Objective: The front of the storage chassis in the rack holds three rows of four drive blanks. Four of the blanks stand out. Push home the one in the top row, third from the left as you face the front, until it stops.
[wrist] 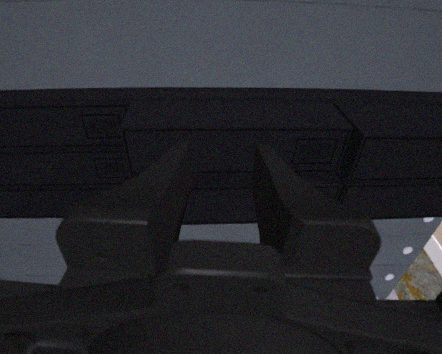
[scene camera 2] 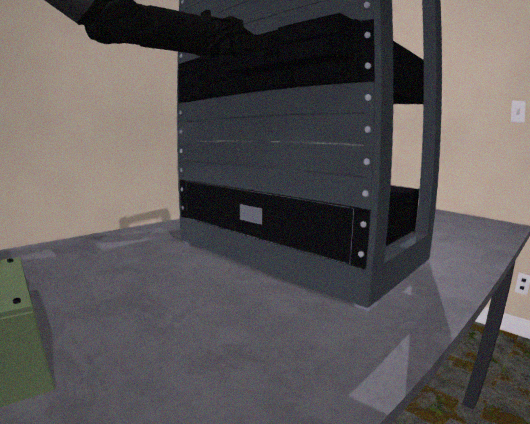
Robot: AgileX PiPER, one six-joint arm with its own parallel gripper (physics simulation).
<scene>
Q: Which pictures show the grey rack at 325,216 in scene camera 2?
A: The wrist view and scene camera 2: all of them.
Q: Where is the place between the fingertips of the gripper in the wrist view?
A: At 223,160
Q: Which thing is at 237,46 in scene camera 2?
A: The gripper.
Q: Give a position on a grey rack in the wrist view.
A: At 342,99
</scene>
